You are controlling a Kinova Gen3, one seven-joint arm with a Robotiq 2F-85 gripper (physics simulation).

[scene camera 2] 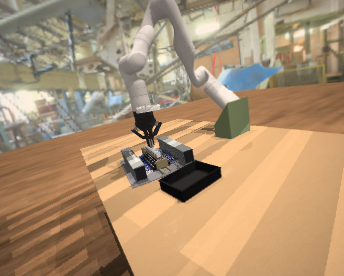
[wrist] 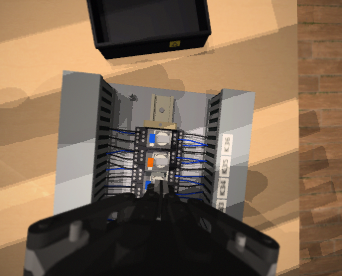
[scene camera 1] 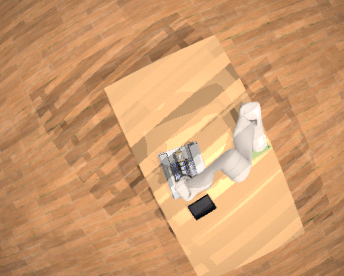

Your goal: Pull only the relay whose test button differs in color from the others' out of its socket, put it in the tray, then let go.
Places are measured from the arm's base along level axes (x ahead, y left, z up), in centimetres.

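Pixels of known places: gripper, fingertip midpoint: [scene camera 2: 151, 147] [wrist: 159, 188]; arm's base, origin of the base link: [scene camera 2: 234, 108] [scene camera 1: 258, 145].
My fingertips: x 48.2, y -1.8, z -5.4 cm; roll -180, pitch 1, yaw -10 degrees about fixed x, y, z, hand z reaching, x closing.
Note:
For each thing: its top centre in the pictures, then the offset to it from my fingertips. "*": a spot on its surface instead.
- relay with the orange test button, middle of its top: [wrist: 157, 162] dx -0.2, dy +2.8, dz -0.3 cm
- end relay, middle of its top: [wrist: 159, 138] [scene camera 2: 157, 150] dx +0.1, dy +5.6, dz -0.3 cm
- third relay, middle of its top: [wrist: 154, 185] dx -0.6, dy +0.0, dz -0.7 cm
- black tray, middle of its top: [scene camera 2: 189, 173] [scene camera 1: 202, 208] dx -0.6, dy +24.7, dz -4.2 cm
- grey panel, surface spot: [wrist: 192, 102] * dx +5.8, dy +11.1, dz -7.4 cm
- label strip, surface spot: [wrist: 223, 172] * dx +8.0, dy +0.9, dz -1.4 cm
The relay with the orange test button [wrist: 160, 161] sits in its socket, second from the tray end of the row in the wrist view. The end relay [wrist: 161, 138] has a blue button. A third relay [wrist: 158, 179] with a blue button is partly covered by the fingertips. The rest of the row is hidden under the gripper. My gripper [scene camera 2: 151, 144] [wrist: 159, 188] is shut and empty, its tips together low over the row, on the far side of the orange-button relay from the tray. The black tray [scene camera 1: 202, 207] [scene camera 2: 172, 192] [wrist: 150, 49] is empty.
The relays stand on a grey panel [scene camera 2: 137, 183] [wrist: 192, 102] between two tall slotted ducts [wrist: 77, 145] [wrist: 235, 115]. Black and blue wires run to the sockets from both sides. A label strip [wrist: 223, 172] lies on the right duct. A green block [scene camera 2: 234, 120] stands at the arm's base.

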